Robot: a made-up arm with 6 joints.
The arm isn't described. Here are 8 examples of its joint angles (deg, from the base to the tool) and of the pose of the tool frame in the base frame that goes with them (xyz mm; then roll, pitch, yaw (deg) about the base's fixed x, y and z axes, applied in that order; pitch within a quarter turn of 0, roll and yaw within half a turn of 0).
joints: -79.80 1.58 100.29 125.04 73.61 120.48
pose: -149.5 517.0 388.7 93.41 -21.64 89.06
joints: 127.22 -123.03 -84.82 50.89 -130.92 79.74
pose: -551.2 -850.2 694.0 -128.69 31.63 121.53
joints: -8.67 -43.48 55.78 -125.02 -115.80 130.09
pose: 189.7 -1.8 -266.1 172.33 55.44 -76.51
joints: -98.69 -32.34 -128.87 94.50 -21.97 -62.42
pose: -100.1 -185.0 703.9 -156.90 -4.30 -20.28
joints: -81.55 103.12 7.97 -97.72 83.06 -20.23
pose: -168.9 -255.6 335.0 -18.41 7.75 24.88
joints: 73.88 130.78 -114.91 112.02 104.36 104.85
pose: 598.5 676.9 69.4 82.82 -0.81 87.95
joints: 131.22 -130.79 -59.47 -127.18 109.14 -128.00
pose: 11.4 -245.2 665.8 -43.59 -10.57 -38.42
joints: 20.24 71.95 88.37 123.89 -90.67 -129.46
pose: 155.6 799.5 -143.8 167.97 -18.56 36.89
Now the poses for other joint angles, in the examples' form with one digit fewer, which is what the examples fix.
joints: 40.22 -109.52 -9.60 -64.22 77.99 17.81
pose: 638 -23 -342 47.8 -30.3 125.2
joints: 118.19 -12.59 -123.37 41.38 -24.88 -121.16
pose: 151 -129 -338 1.1 47.1 -116.0
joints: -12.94 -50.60 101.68 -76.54 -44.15 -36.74
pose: -354 -463 186 -134.4 31.9 103.4
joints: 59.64 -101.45 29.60 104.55 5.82 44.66
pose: -218 -563 576 -95.8 -45.8 -4.6
